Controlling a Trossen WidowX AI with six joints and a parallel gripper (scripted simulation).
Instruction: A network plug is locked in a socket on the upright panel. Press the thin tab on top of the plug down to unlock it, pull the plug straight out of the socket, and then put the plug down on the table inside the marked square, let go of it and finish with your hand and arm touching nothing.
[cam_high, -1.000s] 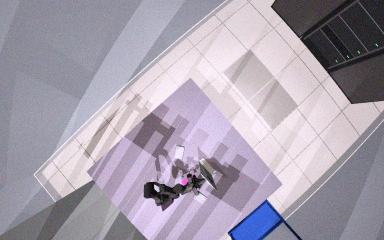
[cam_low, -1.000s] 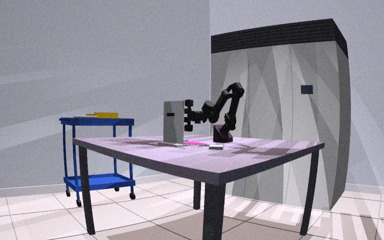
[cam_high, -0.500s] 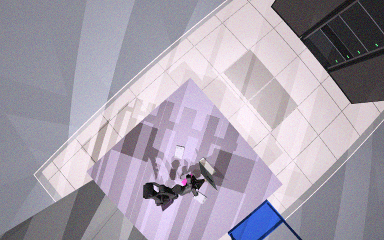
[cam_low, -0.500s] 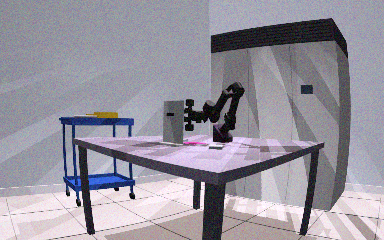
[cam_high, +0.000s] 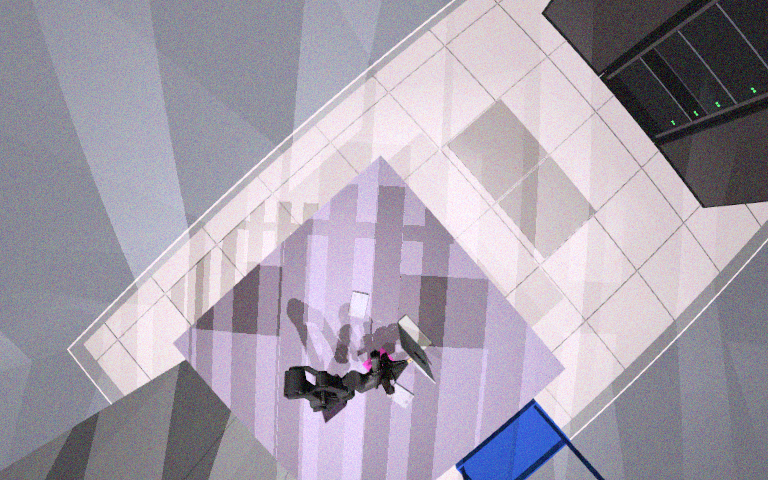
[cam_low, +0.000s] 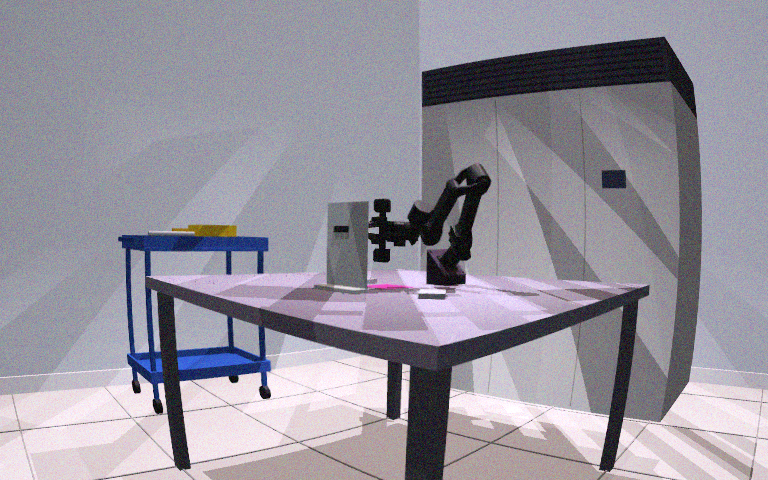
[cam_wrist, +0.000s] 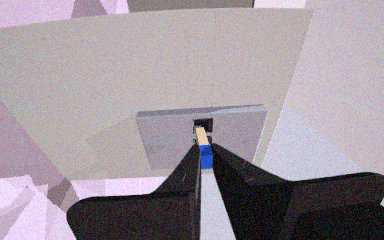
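My gripper tip is 17 cm above the pink marked square, 15 cm past it and 1 cm to the left of it. From my gripper tip the other things lie so: network plug: 1 cm ahead; grey panel: 6 cm below, 5 cm ahead, 1 cm to the right.
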